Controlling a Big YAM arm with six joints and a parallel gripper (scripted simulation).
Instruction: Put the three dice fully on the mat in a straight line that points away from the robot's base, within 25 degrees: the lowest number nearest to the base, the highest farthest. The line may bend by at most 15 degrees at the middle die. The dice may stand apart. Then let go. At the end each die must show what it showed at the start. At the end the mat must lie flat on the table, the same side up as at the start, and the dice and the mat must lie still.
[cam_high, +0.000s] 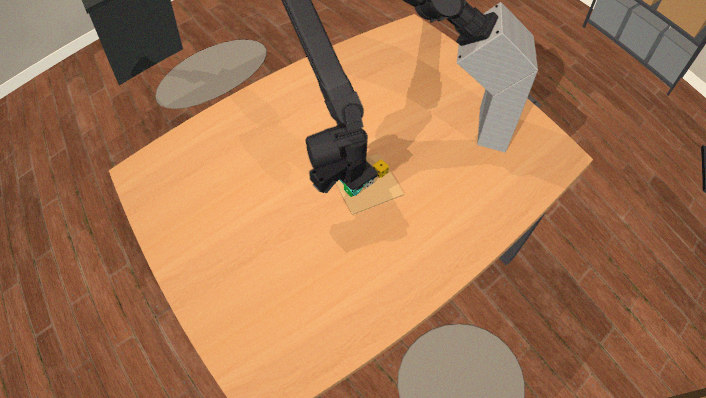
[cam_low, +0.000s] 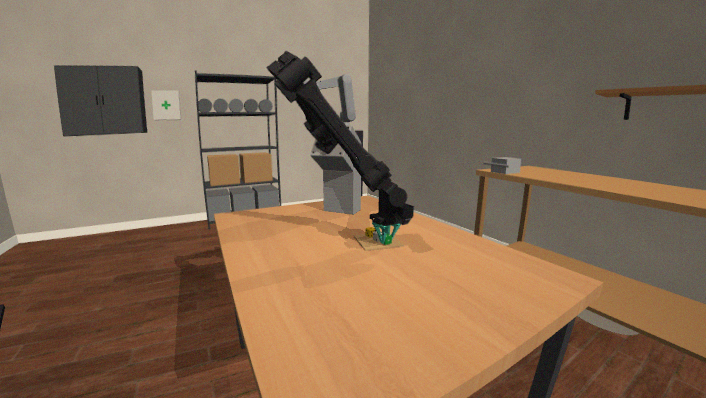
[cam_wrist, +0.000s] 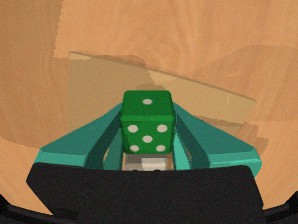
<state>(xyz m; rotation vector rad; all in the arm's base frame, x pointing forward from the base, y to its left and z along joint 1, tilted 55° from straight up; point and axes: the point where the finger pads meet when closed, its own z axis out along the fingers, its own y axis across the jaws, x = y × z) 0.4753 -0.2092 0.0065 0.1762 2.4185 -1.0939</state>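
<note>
Right now my hand is right at the green die. From my hand the other things lie so: yellow die (9 cm behind, 3 cm to the left); then tan mat (4 cm behind, 2 cm to the left, 2 cm below); then white die (4 cm behind, 2 cm to the left).
</note>
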